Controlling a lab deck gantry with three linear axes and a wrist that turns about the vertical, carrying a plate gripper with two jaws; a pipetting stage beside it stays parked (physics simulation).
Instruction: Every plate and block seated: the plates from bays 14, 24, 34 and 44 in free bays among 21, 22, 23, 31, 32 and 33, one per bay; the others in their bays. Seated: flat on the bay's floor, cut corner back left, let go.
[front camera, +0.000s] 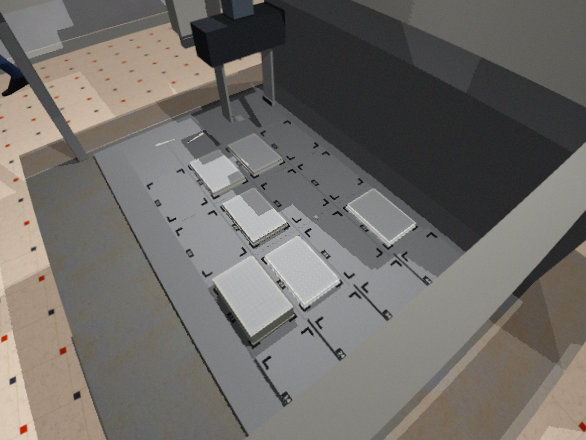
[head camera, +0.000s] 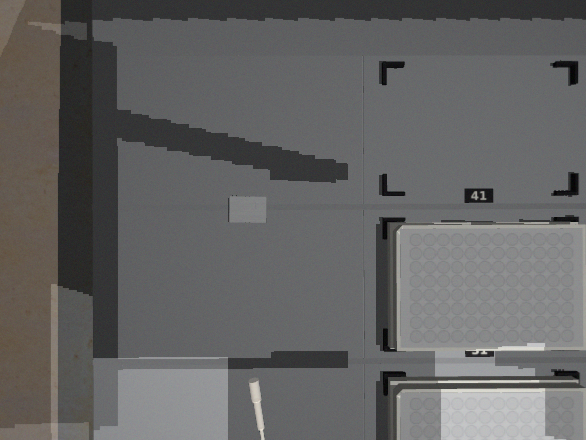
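Where they show: gripper, between the fingertips: (front camera: 249, 110); robot's base, origin of its link: (front camera: 148, 186).
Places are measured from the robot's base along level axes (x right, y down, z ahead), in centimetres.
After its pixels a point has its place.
My gripper (front camera: 250, 111) @[x -25.7, y -13.3, z 6.4 cm] hangs above the deck's far end, its two jaws wide apart with nothing between them. A plate (front camera: 255, 153) @[x -25.5, y -1.4, z 7.2 cm] (head camera: 491, 287) @[x -25.7, y -1.4, z 6.4 cm] lies flat in bay 31, its cut corner back left. Another plate (front camera: 217, 172) @[x -14.7, y -1.4, z 7.4 cm] (head camera: 492, 417) @[x -17.2, y -1.4, z 6.4 cm] lies in bay 21, its back left corner cut. In the front view a plate (front camera: 255, 216) @[x -14.7, y -1.4, z 23.9 cm] lies in bay 22, a plate (front camera: 302, 271) @[x -14.6, y -1.5, z 40.0 cm] in bay 23, a thick block (front camera: 254, 299) @[x -4.0, y -4.2, z 40.5 cm] in bay 13 and a plate (front camera: 381, 216) @[x -35.9, y -1.4, z 39.8 cm] in bay 43; their cut corners are too small to tell. Bays 14, 24, 34, 44, 32 and 33 hold no plate.
Two thin white sticks (front camera: 165, 143) @[x -9.4, y -0.3, z -11.9 cm] (front camera: 196, 137) @[x -17.0, y -0.5, z -8.8 cm] lie at the deck's far left; one stick (head camera: 256, 402) @[x -17.9, y -0.7, z -9.0 cm] also shows in the head view. A small pale square (front camera: 239, 118) @[x -30.8, y -0.1, z -9.6 cm] (head camera: 247, 209) @[x -30.9, y -0.1, z -9.7 cm] is left of the bays. A dark wall (front camera: 400, 110) @[x -50.0, y -15.3, z 28.1 cm] runs along the back.
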